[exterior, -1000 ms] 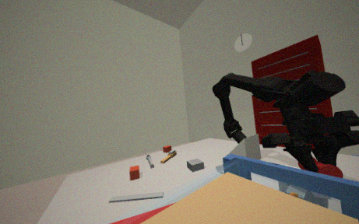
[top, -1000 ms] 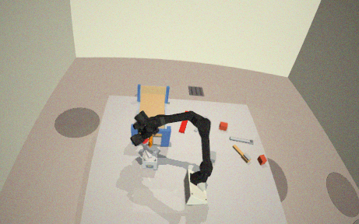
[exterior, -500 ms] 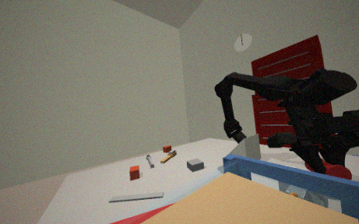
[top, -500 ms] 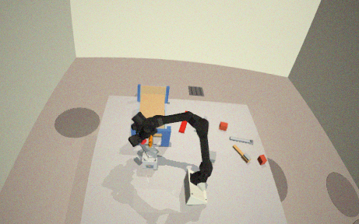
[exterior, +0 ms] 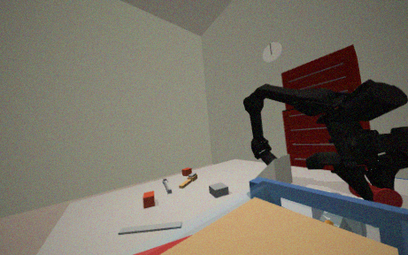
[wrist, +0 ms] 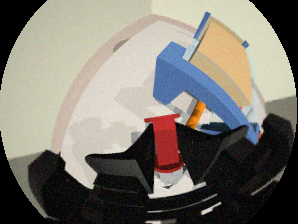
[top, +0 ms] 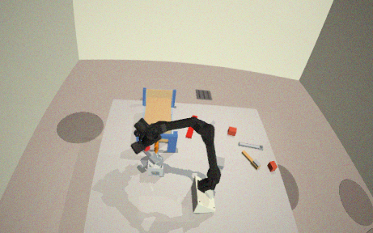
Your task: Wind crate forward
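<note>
The winch handle lies 4 cm to the right of my gripper tip, 4 cm behind it and 3 cm below it. Round my gripper tip: red knob 1 cm to the right, 1 cm behind; then blue frame 8 cm to the right, 8 cm ahead, 2 cm below; then grey winch 10 cm below, 10 cm behind, 9 cm to the right.
</note>
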